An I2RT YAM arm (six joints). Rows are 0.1 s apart.
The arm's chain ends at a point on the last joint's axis. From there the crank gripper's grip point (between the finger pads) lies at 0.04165 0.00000 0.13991 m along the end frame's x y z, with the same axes.
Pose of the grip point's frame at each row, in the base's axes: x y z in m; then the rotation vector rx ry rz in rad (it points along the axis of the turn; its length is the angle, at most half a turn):
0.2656, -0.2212, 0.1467, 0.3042, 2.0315, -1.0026
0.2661, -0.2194, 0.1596, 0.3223, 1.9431, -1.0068
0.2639, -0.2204, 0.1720, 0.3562, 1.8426, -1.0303
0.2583, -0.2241, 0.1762, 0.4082, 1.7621, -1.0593
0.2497, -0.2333, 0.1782, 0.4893, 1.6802, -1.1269
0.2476, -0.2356, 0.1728, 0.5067, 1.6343, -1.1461
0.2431, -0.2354, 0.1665, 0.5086, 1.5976, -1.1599
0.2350, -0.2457, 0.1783, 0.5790, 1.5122, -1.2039
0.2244, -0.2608, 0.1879, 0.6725, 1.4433, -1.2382
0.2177, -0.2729, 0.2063, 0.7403, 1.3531, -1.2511
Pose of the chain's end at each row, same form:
0.2113, -0.1112, 0.2258, 0.3042, 2.0315, -1.0026
0.2059, -0.1070, 0.2307, 0.3223, 1.9431, -1.0068
0.2005, -0.1039, 0.2329, 0.3562, 1.8426, -1.0303
0.1957, -0.1033, 0.2292, 0.4082, 1.7621, -1.0593
0.1946, -0.1057, 0.2227, 0.4893, 1.6802, -1.1269
0.1936, -0.1059, 0.2124, 0.5067, 1.6343, -1.1461
0.1891, -0.1044, 0.2016, 0.5086, 1.5976, -1.1599
0.1878, -0.1103, 0.2058, 0.5790, 1.5122, -1.2039
0.1864, -0.1219, 0.2119, 0.6725, 1.4433, -1.2382
0.1853, -0.1317, 0.2245, 0.7403, 1.3531, -1.2511

